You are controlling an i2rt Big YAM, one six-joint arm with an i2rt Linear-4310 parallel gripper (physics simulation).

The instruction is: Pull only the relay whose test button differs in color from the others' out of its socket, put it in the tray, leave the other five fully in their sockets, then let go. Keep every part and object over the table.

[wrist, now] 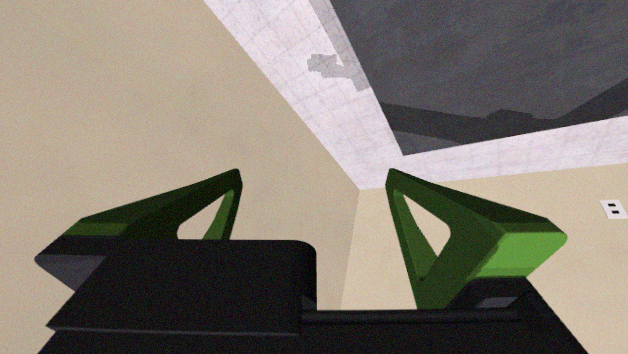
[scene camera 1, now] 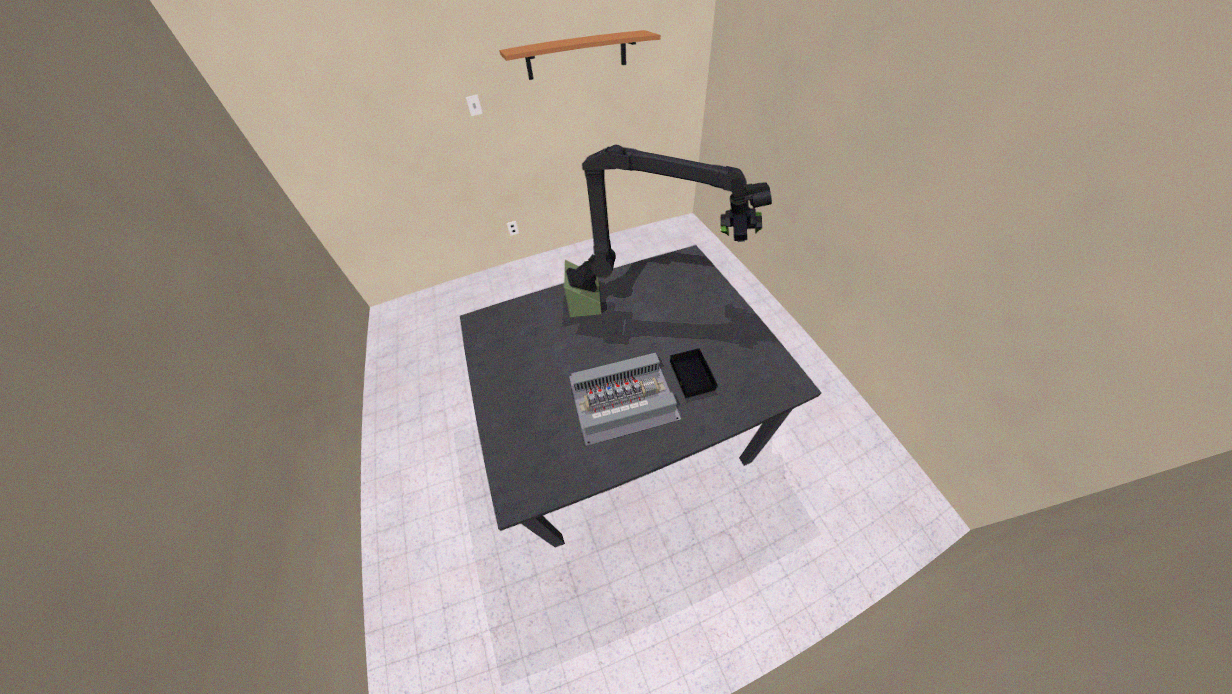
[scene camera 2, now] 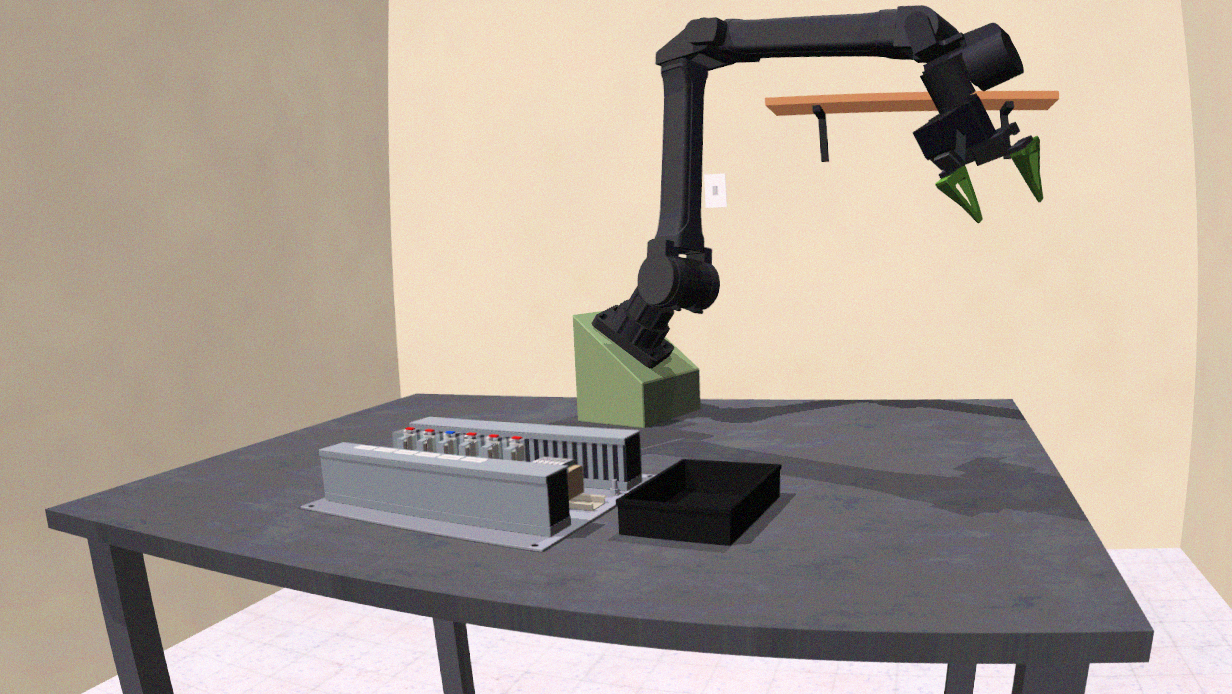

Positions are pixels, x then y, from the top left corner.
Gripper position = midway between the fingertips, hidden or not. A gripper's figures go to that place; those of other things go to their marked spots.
Scene:
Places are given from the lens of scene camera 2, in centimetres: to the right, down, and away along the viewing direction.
my gripper [scene camera 2: 1010, 211]: 50, -17, 97
grey mounting plate [scene camera 2: 579, 518]: -4, 17, 83

